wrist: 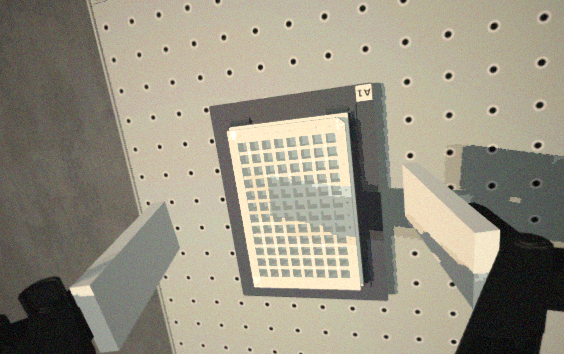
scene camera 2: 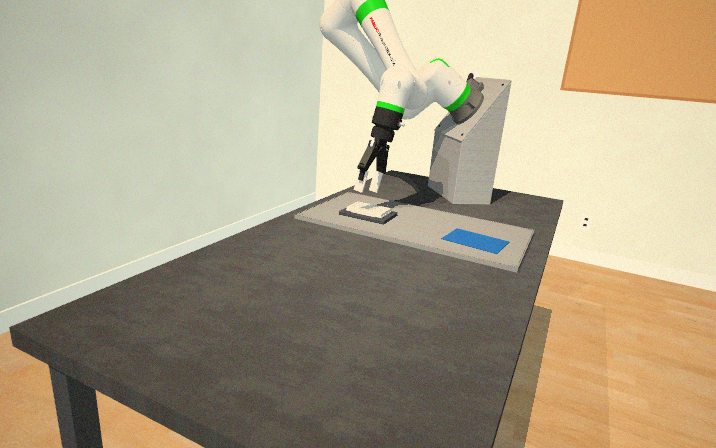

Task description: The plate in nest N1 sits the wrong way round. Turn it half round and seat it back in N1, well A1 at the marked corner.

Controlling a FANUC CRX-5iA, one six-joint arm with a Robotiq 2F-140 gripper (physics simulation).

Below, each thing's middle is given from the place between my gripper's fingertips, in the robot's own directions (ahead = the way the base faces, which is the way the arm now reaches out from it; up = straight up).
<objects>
Now: hand 6 cm above the well plate (wrist: 295,182), 2 cm to the right of it and 1 cm short of it. From my hand the other things lie so: blue rectangle (scene camera 2: 482,242): 38 cm to the left, 8 cm below, 6 cm ahead; then dark nest (wrist: 364,151): 7 cm below, 2 cm to the left, 1 cm ahead.
</objects>
